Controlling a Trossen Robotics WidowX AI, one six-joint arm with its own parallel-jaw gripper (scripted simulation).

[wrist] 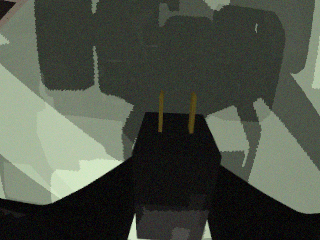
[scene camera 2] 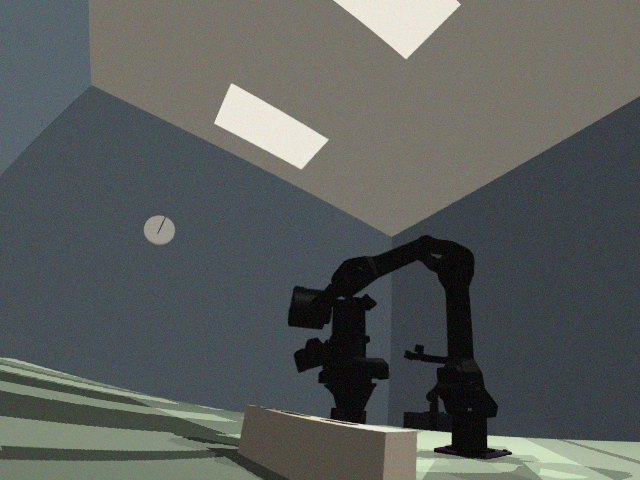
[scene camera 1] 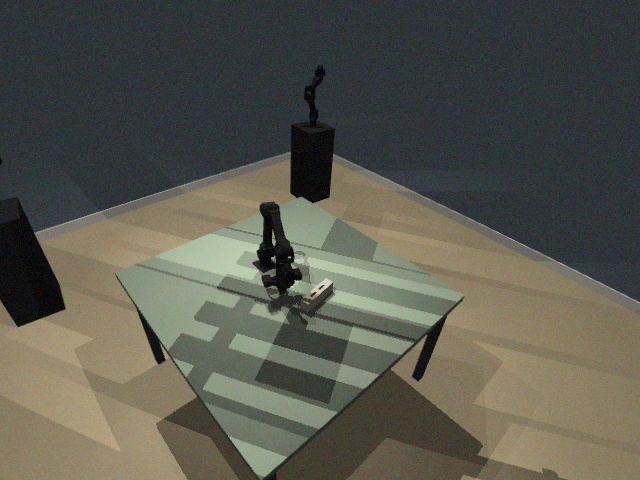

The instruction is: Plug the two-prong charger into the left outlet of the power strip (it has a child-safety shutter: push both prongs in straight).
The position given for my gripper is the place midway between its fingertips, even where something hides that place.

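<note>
My gripper (scene camera 2: 347, 429) is carrying a dark two-prong charger. My gripper (wrist: 171, 163) is visible in the wrist view as well.
</note>
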